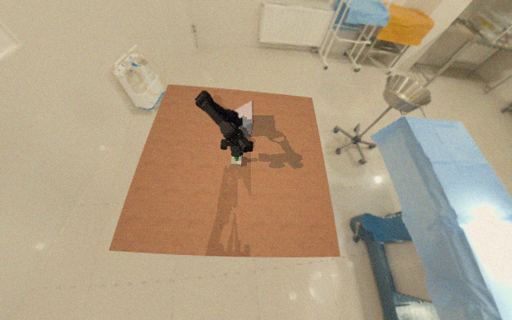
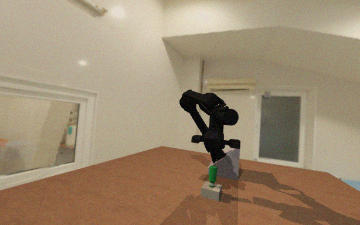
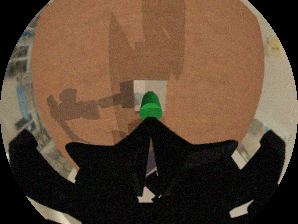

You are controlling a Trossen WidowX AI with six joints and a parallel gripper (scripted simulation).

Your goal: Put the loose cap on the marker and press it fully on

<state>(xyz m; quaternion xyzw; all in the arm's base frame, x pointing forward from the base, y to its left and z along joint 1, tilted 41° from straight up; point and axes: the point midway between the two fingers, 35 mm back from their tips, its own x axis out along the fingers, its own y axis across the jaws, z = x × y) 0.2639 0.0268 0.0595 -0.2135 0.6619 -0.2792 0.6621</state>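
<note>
My gripper tip is now 40 mm above the green cap. Round my gripper tip: grey holder block 110 mm below.
</note>
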